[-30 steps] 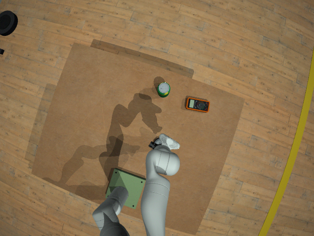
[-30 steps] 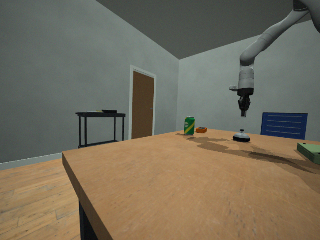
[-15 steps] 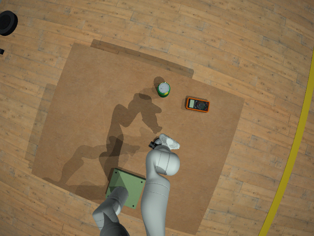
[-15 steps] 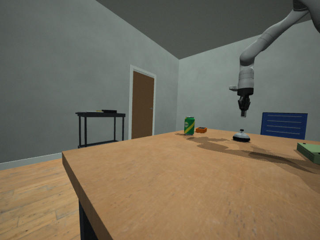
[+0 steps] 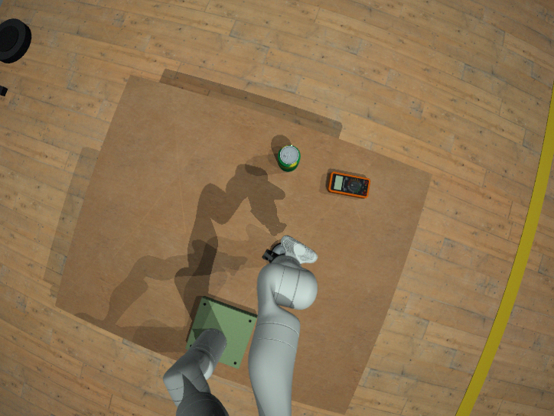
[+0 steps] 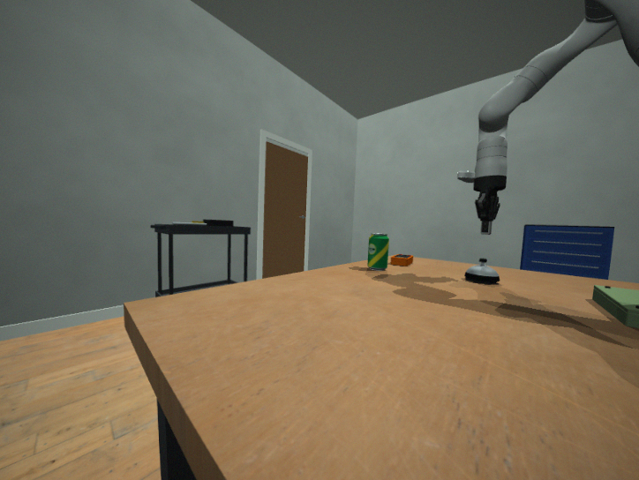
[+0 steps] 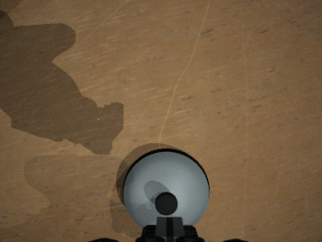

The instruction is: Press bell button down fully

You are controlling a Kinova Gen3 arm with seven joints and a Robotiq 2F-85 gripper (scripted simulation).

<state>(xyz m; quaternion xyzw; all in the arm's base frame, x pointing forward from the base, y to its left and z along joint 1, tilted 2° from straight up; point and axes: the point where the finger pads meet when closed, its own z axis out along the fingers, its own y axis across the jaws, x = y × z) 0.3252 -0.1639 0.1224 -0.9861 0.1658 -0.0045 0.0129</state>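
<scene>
Now: the bell button 100 mm below my hand. From my hand the other things lie so: orange multimeter: 270 mm ahead, 150 mm to the right, 140 mm below; bell: 110 mm below; green soda can: 300 mm ahead, 60 mm to the left, 90 mm below.
</scene>
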